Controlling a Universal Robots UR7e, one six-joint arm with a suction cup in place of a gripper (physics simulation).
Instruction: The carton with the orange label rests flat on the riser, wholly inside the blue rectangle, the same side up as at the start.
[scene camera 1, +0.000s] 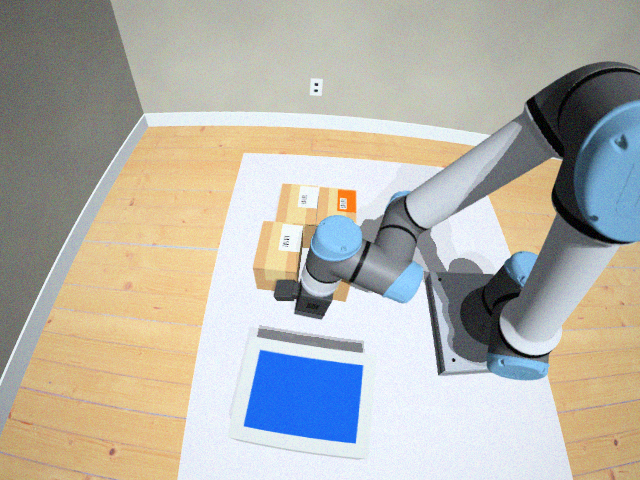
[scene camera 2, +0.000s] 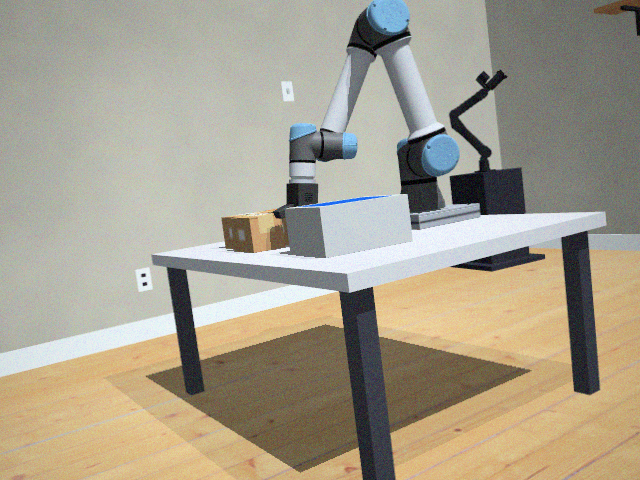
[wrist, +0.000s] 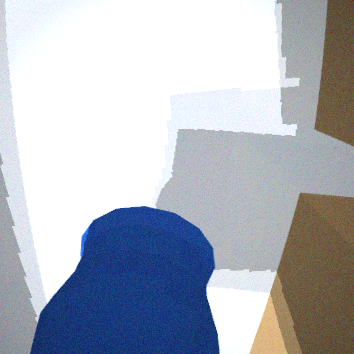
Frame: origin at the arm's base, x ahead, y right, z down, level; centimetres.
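Seen in the pictures: end effector, tool point: (wrist: 145, 262); arm's base, origin of the base link: (scene camera 1: 486, 317) (scene camera 2: 421, 209).
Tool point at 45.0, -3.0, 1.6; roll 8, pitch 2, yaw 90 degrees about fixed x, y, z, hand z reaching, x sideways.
Offsets run from my tool point to a thing's middle, as dx, dy, dz. "pt": to the spot under its first point. Level surfaces: height alone.
The carton with the orange label @(-3.3, +26.7, -2.2) (scene camera 1: 328, 205) lies flat at the back right of a group of cartons, label up; the arm hides its near edge. The grey-white riser @(-3.0, -22.3, -3.1) (scene camera 1: 302, 443) (scene camera 2: 367, 227) stands nearer the front, its blue rectangle @(-3.0, -22.3, -9.1) (scene camera 1: 305, 395) bare. My suction gripper (scene camera 1: 311, 305) (scene camera 2: 302, 195) (wrist: 150, 235) points down between the cartons and the riser. In scene camera 2 the riser hides its tip. In the wrist view the blue cup has no carton on it. The suction is on and holds nothing.
A white-labelled carton @(+7.0, +26.0, -2.2) (scene camera 1: 295, 204) lies left of the orange-labelled one; another @(+8.9, +11.7, -2.2) (scene camera 1: 276, 258) lies in front of it. A further carton @(-4.2, +11.9, -2.2) (scene camera 1: 342, 293) is mostly hidden under the wrist. Two carton parts @(pt +5.5, +4.9, +1.7) (wrist: 342, 60) @(pt -0.3, +5.0, +0.3) (wrist: 320, 270) are right of the cup. All stand on the white table @(dz +2.9) (scene camera 2: 465, 237).
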